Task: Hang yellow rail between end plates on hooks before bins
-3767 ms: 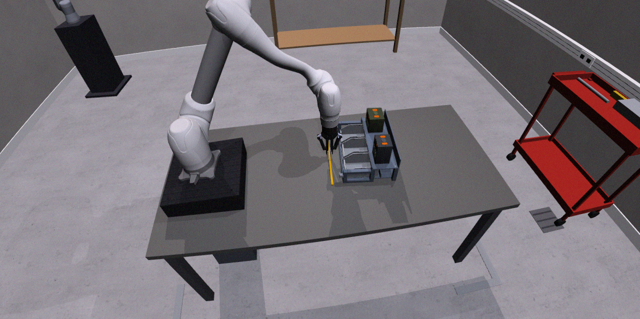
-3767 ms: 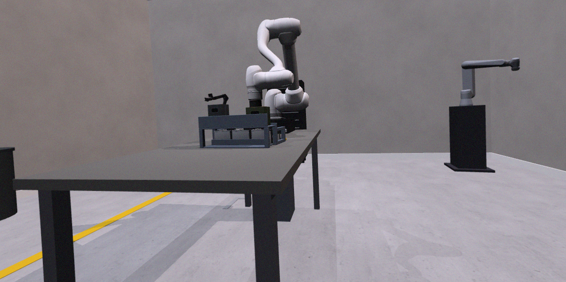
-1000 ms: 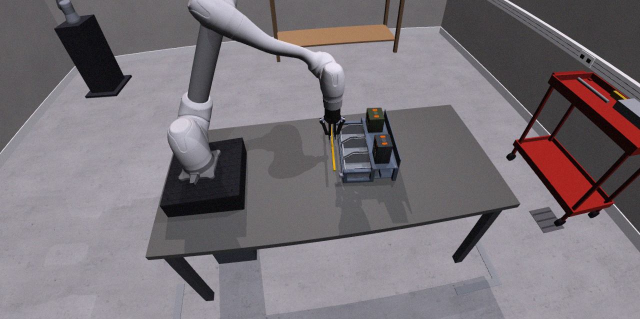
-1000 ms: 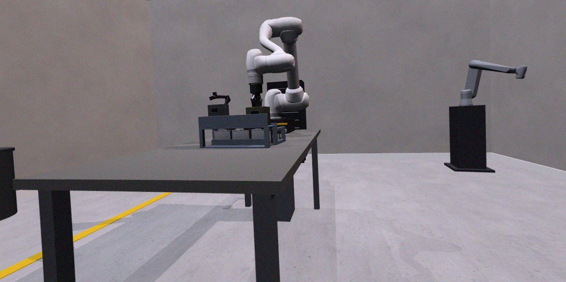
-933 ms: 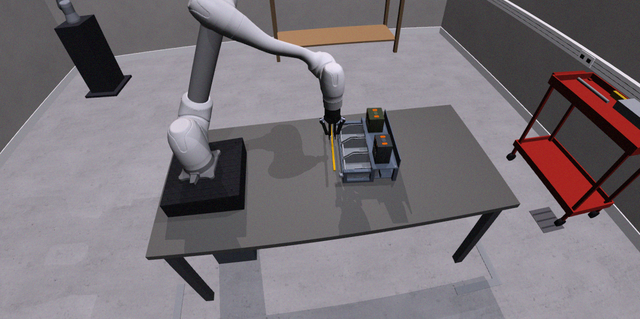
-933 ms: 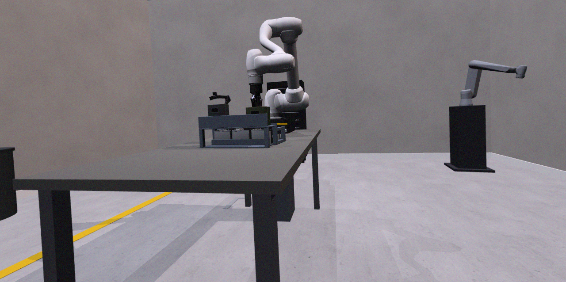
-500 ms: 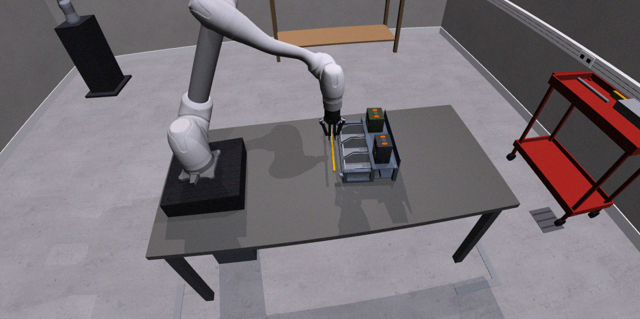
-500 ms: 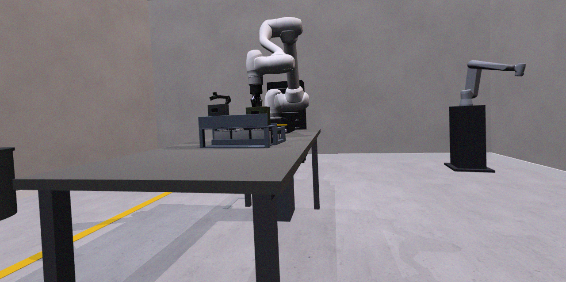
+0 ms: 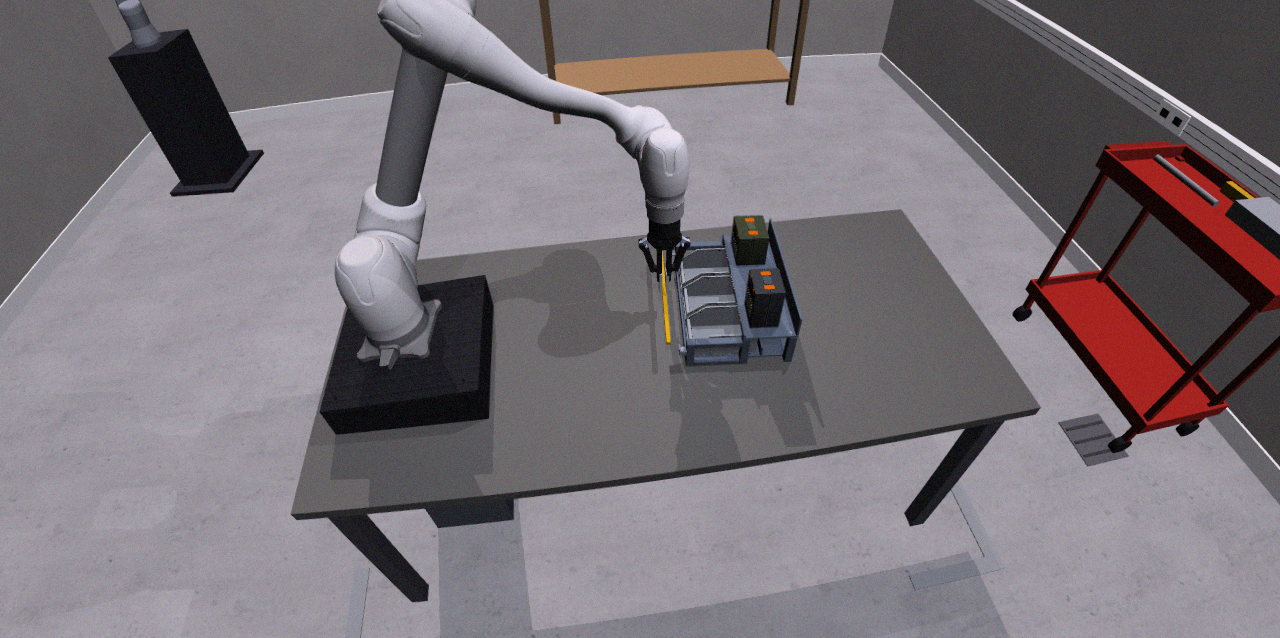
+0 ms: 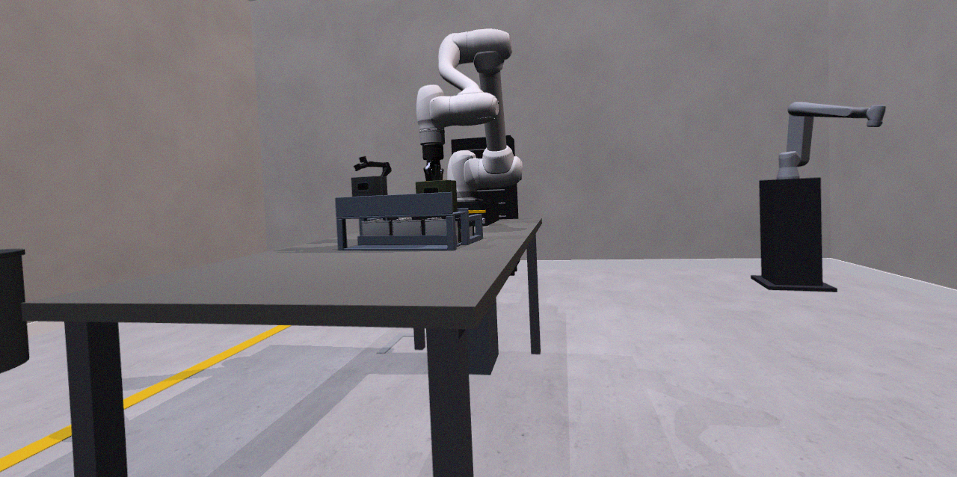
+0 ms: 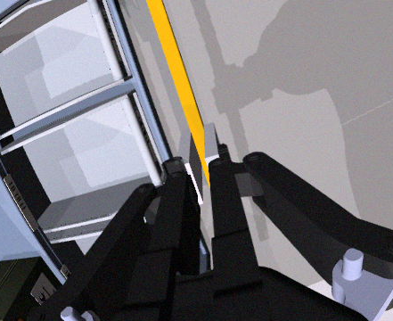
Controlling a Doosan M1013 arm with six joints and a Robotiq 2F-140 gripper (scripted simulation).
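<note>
The rack front bar is 11 cm below my hand and 5 cm ahead of it. The rest, counted from my hand: yellow rail (3 cm below).
</note>
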